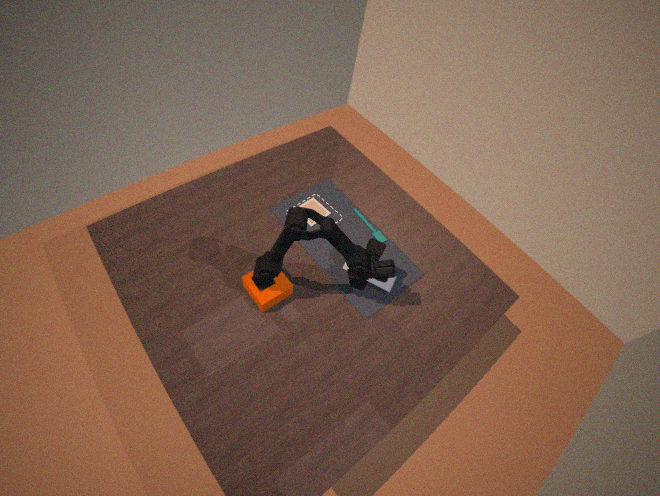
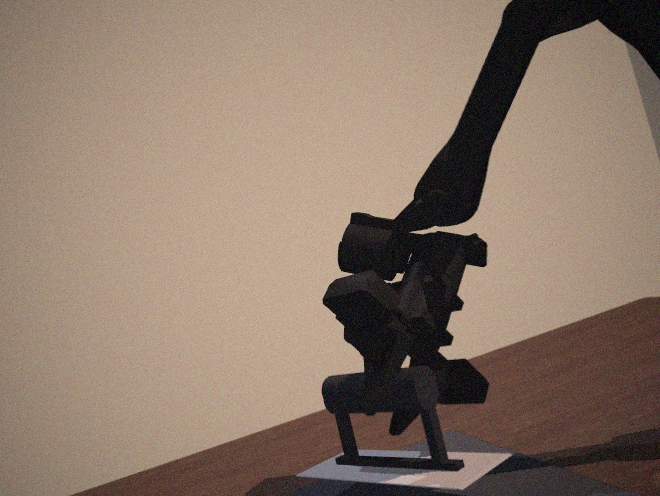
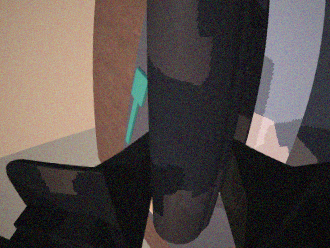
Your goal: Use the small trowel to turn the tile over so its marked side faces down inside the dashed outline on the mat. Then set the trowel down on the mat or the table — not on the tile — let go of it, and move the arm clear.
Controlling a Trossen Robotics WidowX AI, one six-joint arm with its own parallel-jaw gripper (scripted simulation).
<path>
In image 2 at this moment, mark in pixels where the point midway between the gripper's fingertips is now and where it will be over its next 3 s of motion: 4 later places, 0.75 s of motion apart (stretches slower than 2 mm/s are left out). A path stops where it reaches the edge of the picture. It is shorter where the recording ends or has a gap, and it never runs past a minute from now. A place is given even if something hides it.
My gripper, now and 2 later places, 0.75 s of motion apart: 381, 425; 389, 457; 401, 427
</path>
